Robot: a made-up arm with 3 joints. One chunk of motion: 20 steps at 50 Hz.
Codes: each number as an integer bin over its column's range. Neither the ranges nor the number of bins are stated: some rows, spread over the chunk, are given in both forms.
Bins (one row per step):
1: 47 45 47 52 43 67
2: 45 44 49 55 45 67
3: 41 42 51 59 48 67
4: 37 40 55 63 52 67
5: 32 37 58 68 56 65
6: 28 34 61 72 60 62
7: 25 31 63 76 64 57
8: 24 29 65 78 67 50
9: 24 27 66 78 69 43
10: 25 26 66 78 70 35
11: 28 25 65 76 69 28
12: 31 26 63 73 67 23
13: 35 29 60 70 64 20
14: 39 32 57 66 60 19
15: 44 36 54 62 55 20
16: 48 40 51 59 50 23
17: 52 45 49 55 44 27
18: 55 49 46 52 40 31
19: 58 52 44 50 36 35
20: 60 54 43 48 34 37
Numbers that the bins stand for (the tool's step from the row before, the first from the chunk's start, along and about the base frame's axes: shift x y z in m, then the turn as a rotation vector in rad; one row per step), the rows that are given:
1: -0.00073 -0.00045 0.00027 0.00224 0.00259 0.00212
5: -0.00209 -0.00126 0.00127 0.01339 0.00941 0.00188
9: -0.00282 -0.00227 0.00200 0.02036 0.01624 -0.00079
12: -0.00218 -0.00237 0.00173 0.01688 0.01519 -0.00321
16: -0.00064 -0.00096 0.00064 0.00712 0.00626 -0.00321
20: 0.00045 0.00045 -0.00009 -0.00055 -0.00214 -0.00152
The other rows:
2: -0.00091 -0.00056 0.00045 0.00433 0.00364 0.00212
3: -0.00127 -0.00076 0.00064 0.00712 0.00521 0.00212
4: -0.00164 -0.00096 0.00100 0.00991 0.00731 0.00212
6: -0.00245 -0.00157 0.00155 0.01618 0.01152 0.00152
7: -0.00273 -0.00187 0.00173 0.01897 0.01362 0.00091
8: -0.00282 -0.00207 0.00191 0.02036 0.01519 0.00006
10: -0.00273 -0.00237 0.00200 0.02036 0.01677 -0.00176
11: -0.00245 -0.00247 0.00191 0.01897 0.01624 -0.00261
13: -0.00182 -0.00207 0.00145 0.01479 0.01362 -0.00358
14: -0.00145 -0.00177 0.00118 0.01200 0.01152 -0.00370
15: -0.00100 -0.00136 0.00091 0.00921 0.00889 -0.00358
17: -0.00027 -0.00045 0.00045 0.00433 0.00311 -0.00273
18: 0.00000 -0.00005 0.00018 0.00224 0.00101 -0.00224
19: 0.00027 0.00025 0.00000 0.00085 -0.00109 -0.00176

